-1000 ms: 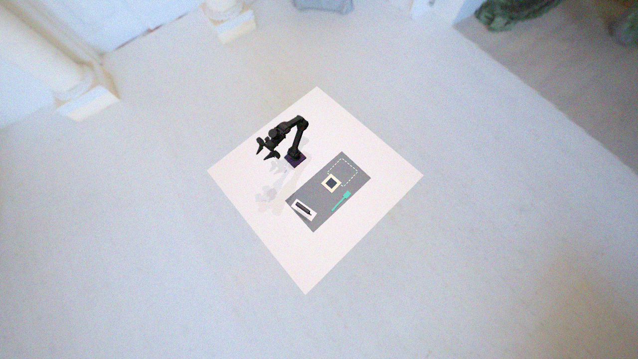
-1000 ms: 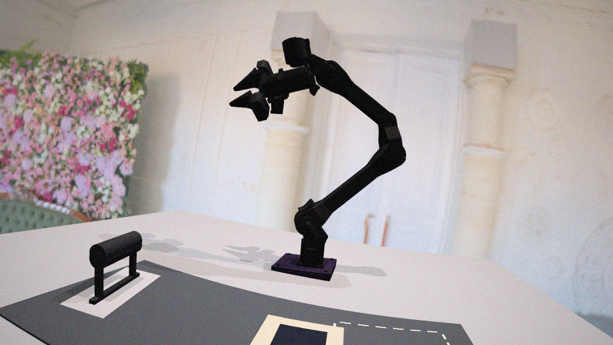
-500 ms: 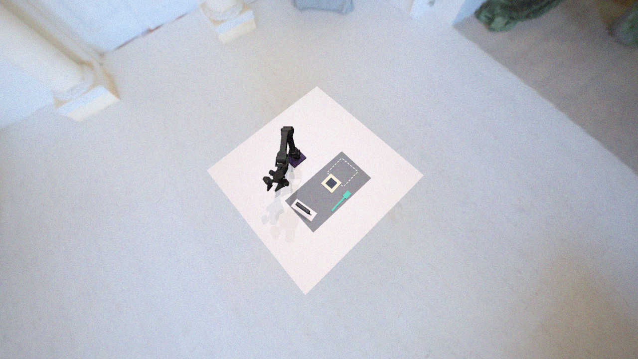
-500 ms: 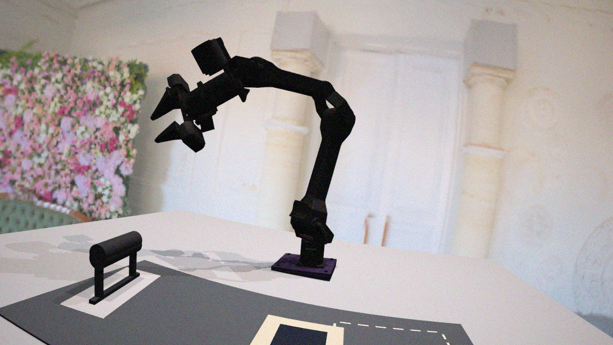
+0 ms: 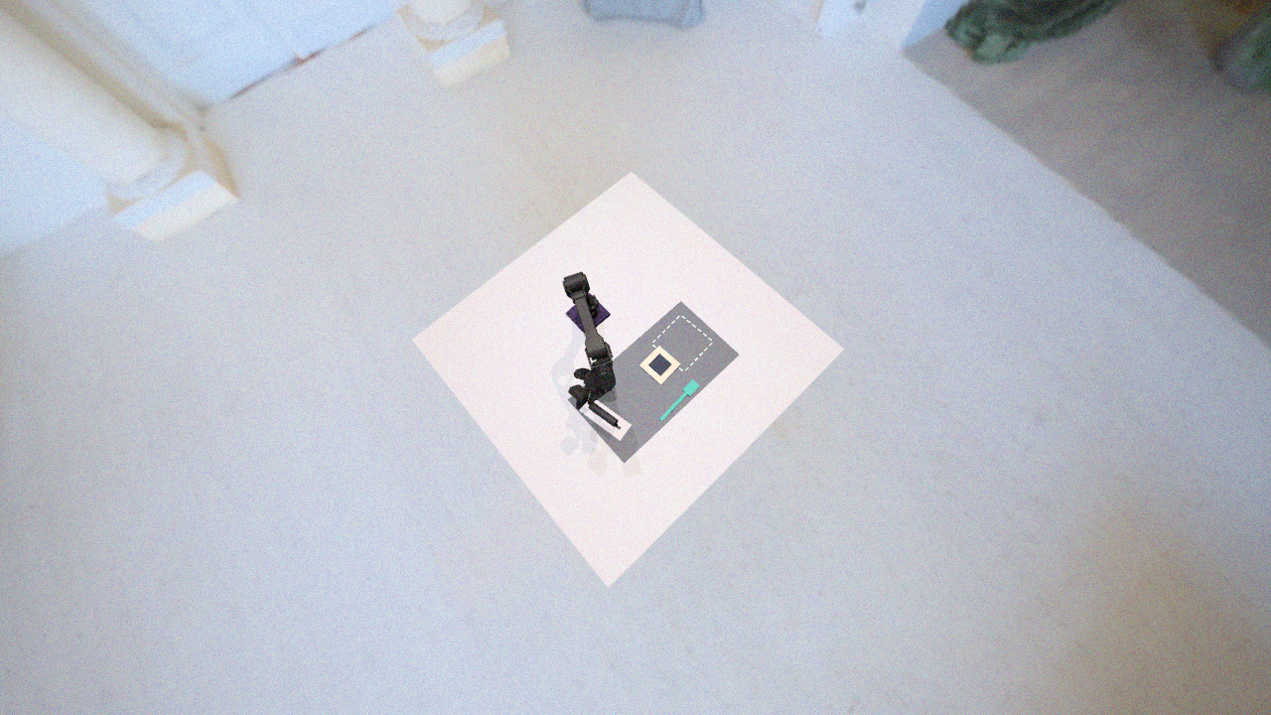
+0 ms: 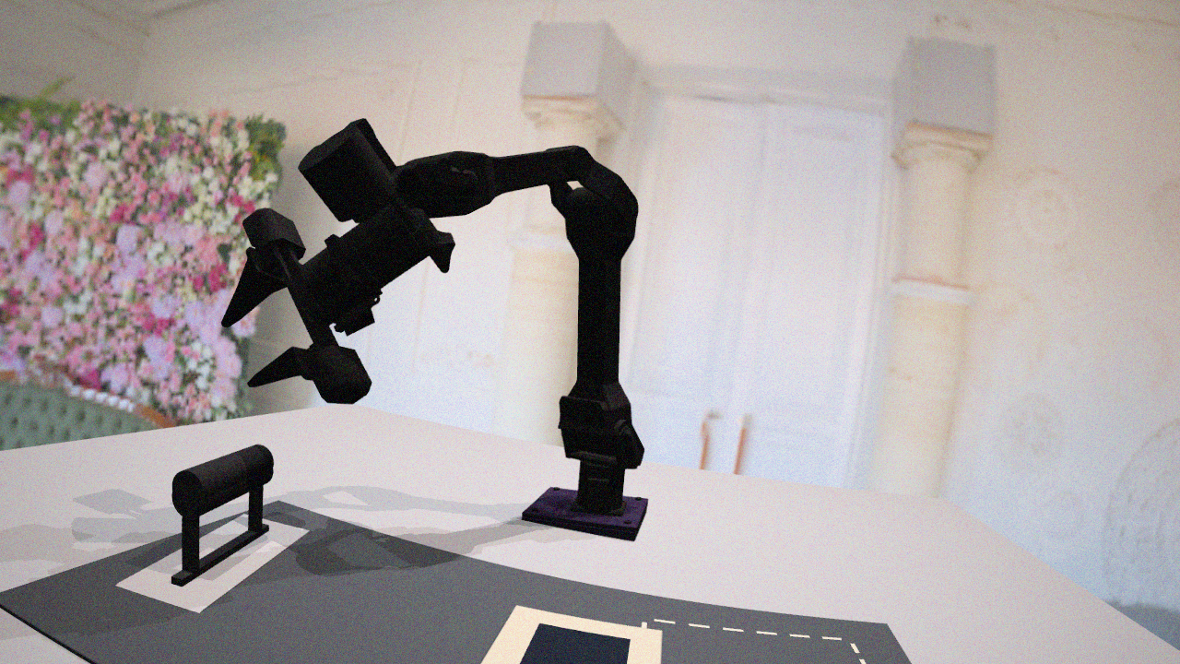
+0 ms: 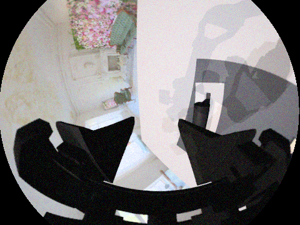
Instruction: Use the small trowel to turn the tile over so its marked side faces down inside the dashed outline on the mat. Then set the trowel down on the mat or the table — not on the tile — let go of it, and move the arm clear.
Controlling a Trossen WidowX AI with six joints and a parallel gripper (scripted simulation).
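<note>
Now: the dark trowel 7 cm ahead of my gripper tip, 4 cm to the left of it and 13 cm below it. Also, from my gripper tip: grey mat: 7 cm ahead, 30 cm to the left, 19 cm below; then teal trowel: 21 cm ahead, 31 cm to the left, 16 cm below; then tile: 5 cm ahead, 35 cm to the left, 16 cm below.
</note>
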